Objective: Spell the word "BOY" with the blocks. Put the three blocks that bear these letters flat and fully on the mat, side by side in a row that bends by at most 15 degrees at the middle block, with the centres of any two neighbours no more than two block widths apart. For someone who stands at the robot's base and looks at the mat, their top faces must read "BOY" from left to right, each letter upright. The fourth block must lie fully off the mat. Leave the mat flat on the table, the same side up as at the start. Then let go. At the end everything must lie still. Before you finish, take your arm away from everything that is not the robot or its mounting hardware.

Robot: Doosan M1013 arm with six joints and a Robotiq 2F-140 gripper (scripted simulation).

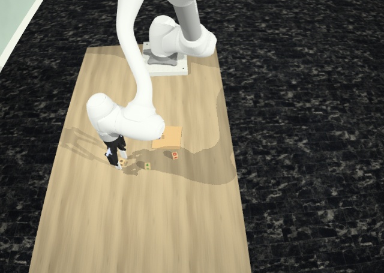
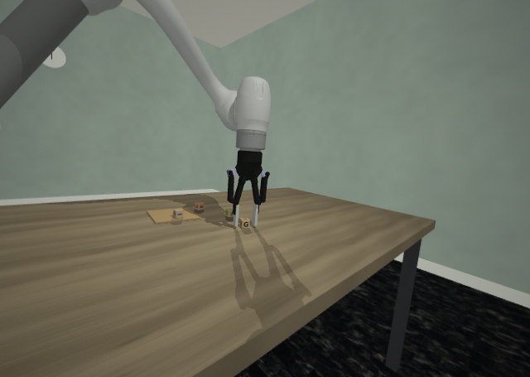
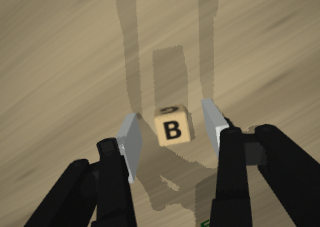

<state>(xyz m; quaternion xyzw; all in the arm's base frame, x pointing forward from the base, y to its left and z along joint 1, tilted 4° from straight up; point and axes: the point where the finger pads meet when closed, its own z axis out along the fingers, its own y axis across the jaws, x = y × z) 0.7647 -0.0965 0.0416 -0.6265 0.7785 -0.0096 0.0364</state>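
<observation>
My gripper is now 17 cm past the tan square mat, 20 cm to the right of it and 4 cm above it.
</observation>
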